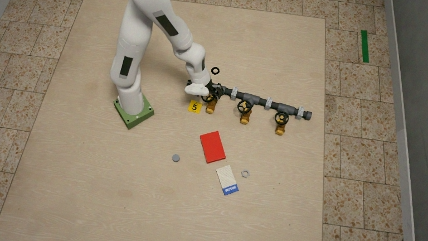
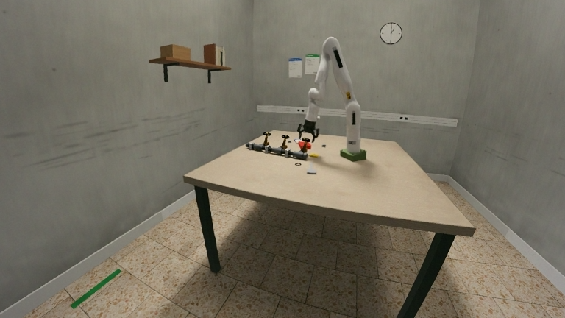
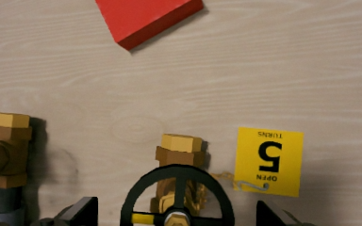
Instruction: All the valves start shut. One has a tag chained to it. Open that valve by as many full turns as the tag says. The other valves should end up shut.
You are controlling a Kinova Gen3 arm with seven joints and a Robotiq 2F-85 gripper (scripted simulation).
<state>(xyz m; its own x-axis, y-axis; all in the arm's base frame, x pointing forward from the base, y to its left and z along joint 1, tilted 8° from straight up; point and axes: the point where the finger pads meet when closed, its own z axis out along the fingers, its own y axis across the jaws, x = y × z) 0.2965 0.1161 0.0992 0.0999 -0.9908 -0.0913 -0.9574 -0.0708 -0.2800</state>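
The yellow tag is 110 mm below my hand, 60 mm behind it and 10 mm to the right of it. Also, from my hand: blue card (290 mm to the right, 190 mm ahead, 100 mm below); then red block (180 mm to the right, 100 mm below, 80 mm ahead); then grey disc (270 mm to the right, 100 mm below, 50 mm behind).
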